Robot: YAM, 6 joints.
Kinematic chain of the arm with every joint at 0, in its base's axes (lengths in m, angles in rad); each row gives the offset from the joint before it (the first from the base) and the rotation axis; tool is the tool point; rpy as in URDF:
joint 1: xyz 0 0 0.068 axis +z
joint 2: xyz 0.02 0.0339 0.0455 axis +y
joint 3: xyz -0.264 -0.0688 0 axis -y
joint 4: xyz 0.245 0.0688 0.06 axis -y
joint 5: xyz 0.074 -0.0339 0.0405 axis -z
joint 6: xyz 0.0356 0 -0.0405 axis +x
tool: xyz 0 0 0 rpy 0 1.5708 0
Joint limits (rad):
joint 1: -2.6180..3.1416
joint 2: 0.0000..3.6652
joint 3: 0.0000..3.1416
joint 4: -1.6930..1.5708
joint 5: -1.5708..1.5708
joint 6: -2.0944..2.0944
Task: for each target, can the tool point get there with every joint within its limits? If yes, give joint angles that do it. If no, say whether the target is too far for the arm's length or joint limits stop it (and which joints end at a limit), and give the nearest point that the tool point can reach.
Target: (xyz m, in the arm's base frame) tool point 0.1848 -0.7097 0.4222
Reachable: no: too far | nearest point 0.1498 -0.5752 0.3621 | short by 0.151 m
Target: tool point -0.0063 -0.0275 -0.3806
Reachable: no: joint limits stop it (at a limit: joint 2) | nearest point -0.0135 -0.0590 -0.3276 | short by 0.062 m
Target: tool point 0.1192 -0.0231 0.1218
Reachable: yes | joints 0.0015 0.9572 0.2682 -0.6429 0.7127 -0.7911
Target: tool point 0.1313 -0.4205 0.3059
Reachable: yes | joints -1.1904 1.9698 1.4002 0.9453 1.2933 -1.1702
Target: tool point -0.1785 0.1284 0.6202
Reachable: yes | joints 2.4569 1.6425 2.6770 -1.0148 -0.3879 1.1064
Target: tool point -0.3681 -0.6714 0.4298
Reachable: no: too far | nearest point -0.2866 -0.5227 0.3579 | short by 0.184 m
